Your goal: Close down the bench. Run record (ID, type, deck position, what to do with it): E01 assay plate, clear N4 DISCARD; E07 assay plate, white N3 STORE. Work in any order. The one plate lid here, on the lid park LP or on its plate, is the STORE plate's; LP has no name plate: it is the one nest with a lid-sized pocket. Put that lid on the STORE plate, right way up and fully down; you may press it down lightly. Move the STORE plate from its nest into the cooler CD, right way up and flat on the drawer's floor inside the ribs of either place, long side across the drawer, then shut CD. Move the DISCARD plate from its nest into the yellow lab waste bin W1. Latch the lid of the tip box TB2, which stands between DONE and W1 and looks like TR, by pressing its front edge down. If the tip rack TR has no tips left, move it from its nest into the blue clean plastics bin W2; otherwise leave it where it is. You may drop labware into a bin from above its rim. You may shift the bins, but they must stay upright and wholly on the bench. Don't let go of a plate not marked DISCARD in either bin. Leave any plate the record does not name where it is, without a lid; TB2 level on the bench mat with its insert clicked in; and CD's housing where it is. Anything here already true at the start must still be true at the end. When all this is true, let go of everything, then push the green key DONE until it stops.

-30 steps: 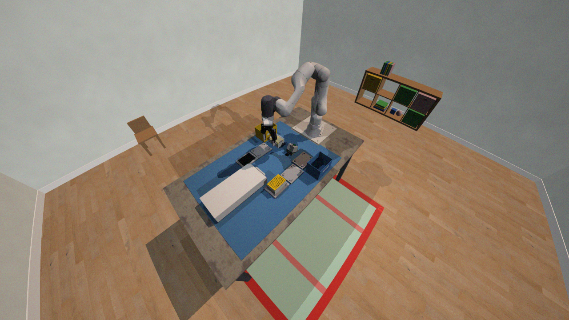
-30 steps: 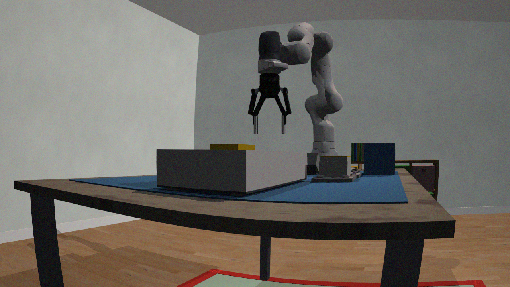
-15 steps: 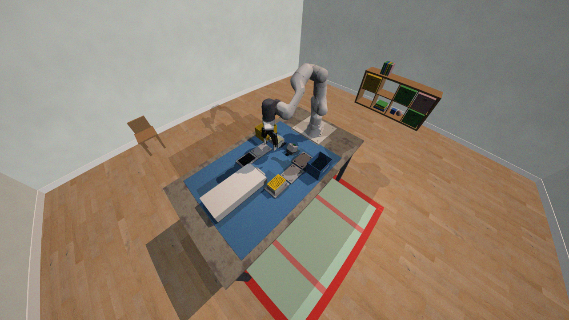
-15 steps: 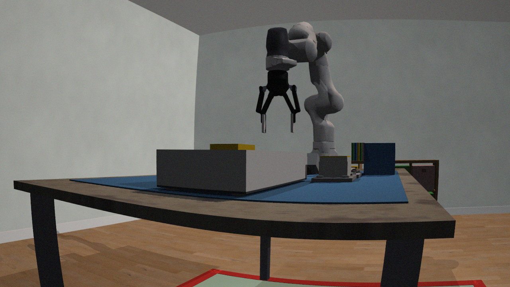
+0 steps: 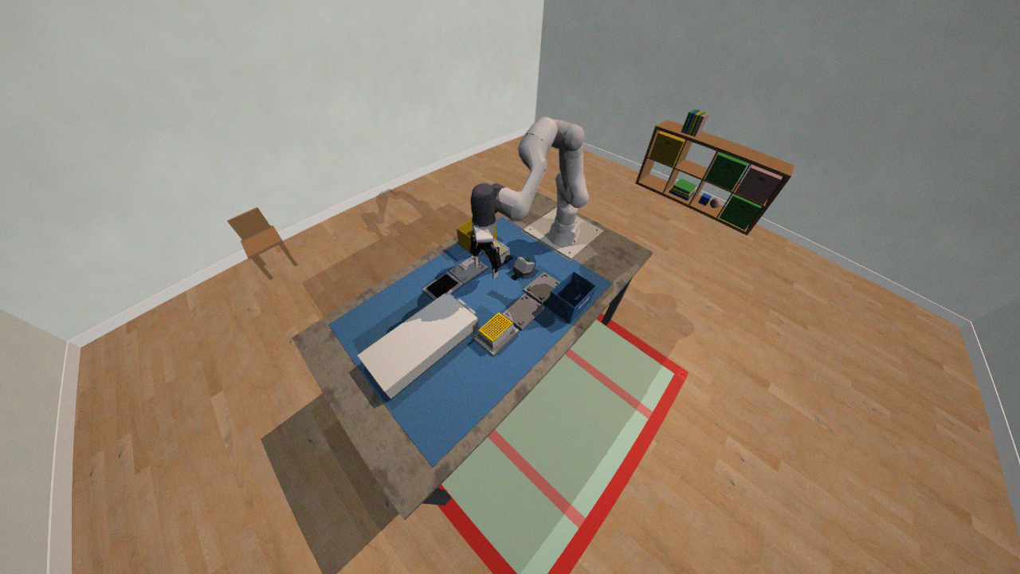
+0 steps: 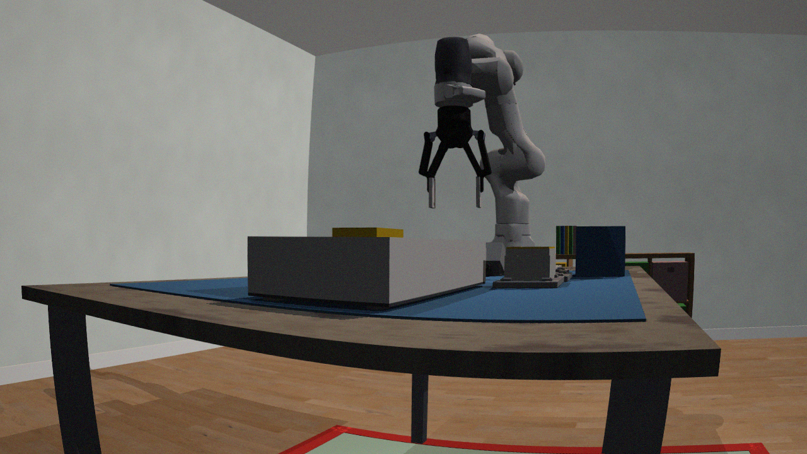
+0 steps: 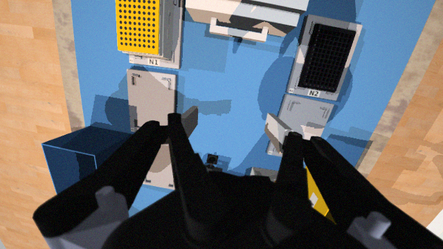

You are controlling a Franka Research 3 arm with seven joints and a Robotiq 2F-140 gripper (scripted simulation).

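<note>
The tip rack TR lies 16 cm ahead of my hand, 16 cm to the left of it and 13 cm below it. The rest, counted from my hand: black plate (9 cm ahead, 21 cm to the right, 16 cm below); nest N3 (20 cm to the left, 17 cm below); nest N4 (7 cm behind, 17 cm to the right, 17 cm below).
</note>
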